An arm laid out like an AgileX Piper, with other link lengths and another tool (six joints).
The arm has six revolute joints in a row. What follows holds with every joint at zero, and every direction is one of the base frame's. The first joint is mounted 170.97 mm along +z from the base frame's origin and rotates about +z. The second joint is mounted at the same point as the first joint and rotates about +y. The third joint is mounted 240.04 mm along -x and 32.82 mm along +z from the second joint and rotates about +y. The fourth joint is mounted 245.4 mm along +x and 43.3 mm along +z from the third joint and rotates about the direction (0.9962, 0, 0.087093). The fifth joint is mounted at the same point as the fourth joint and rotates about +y. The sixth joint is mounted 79.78 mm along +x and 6.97 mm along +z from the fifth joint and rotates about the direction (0.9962, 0, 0.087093). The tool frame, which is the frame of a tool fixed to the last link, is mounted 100.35 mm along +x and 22 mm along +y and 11.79 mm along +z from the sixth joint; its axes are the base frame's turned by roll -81.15, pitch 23.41 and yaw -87.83 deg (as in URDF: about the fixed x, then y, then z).
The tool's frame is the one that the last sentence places.
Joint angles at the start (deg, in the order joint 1, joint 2, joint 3, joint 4, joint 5, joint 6):
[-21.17, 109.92, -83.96, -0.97, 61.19, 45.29]
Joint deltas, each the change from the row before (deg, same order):
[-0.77, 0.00, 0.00, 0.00, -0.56, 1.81]
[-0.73, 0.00, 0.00, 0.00, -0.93, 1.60]
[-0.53, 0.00, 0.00, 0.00, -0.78, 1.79]
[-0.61, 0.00, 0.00, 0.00, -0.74, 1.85]
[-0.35, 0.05, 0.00, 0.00, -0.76, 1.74]
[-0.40, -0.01, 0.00, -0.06, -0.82, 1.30]
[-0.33, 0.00, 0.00, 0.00, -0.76, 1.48]
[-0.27, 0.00, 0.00, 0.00, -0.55, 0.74]
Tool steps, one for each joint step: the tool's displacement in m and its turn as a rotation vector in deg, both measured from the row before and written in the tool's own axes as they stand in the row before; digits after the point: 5 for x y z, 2 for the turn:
[0.00005, -0.00630, 0.00028, 0.29, -0.32, 2.60]
[-0.00128, -0.00640, 0.00014, 0.40, -0.70, 2.37]
[-0.00142, -0.00498, 0.00009, 0.31, -0.57, 2.35]
[-0.00127, -0.00549, 0.00014, 0.30, -0.53, 2.49]
[-0.00182, -0.00362, 0.00033, 0.23, -0.55, 2.12]
[-0.00204, -0.00400, -0.00008, 0.30, -0.68, 1.70]
[-0.00205, -0.00336, -0.00004, 0.21, -0.62, 1.84]
[-0.00147, -0.00250, -0.00002, 0.15, -0.47, 1.03]

